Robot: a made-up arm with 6 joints. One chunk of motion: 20 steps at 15 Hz.
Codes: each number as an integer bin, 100 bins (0 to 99) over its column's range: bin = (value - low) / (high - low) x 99, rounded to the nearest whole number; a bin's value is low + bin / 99 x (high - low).
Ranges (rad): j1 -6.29..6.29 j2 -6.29..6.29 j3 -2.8..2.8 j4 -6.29..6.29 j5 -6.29..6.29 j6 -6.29..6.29
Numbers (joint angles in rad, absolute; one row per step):
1: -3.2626 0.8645 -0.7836 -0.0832 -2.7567 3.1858
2: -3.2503 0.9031 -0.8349 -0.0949 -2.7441 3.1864
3: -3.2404 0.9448 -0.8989 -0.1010 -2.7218 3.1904
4: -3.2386 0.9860 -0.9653 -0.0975 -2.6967 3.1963
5: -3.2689 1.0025 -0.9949 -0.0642 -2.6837 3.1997
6: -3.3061 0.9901 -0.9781 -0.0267 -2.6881 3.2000
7: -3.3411 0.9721 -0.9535 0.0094 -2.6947 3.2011
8: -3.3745 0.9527 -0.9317 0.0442 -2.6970 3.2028
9: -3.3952 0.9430 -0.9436 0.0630 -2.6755 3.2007
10: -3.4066 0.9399 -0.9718 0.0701 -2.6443 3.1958
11: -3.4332 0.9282 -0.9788 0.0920 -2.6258 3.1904
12: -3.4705 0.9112 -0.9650 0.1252 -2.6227 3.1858
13: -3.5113 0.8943 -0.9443 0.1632 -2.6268 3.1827
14: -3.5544 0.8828 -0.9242 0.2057 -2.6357 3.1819
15: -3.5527 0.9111 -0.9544 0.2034 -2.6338 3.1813
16: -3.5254 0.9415 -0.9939 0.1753 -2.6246 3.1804
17: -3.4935 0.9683 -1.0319 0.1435 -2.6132 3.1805
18: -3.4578 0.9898 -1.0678 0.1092 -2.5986 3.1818
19: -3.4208 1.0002 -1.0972 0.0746 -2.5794 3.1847
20: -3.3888 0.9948 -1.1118 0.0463 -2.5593 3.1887
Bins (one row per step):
1: 24 56 36 49 28 75
2: 24 57 35 49 28 75
3: 24 57 34 49 28 75
4: 24 57 32 49 28 75
5: 24 57 32 49 28 75
6: 23 57 32 49 28 75
7: 23 57 33 50 28 75
8: 23 57 33 50 28 75
9: 23 57 33 50 28 75
10: 23 57 32 50 29 75
11: 22 57 32 50 29 75
12: 22 57 32 50 29 75
13: 22 57 33 51 29 75
14: 22 56 33 51 29 75
15: 22 57 33 51 29 75
16: 22 57 32 51 29 75
17: 22 57 31 51 29 75
18: 22 57 31 50 29 75
19: 23 57 30 50 29 75
20: 23 57 30 50 29 75

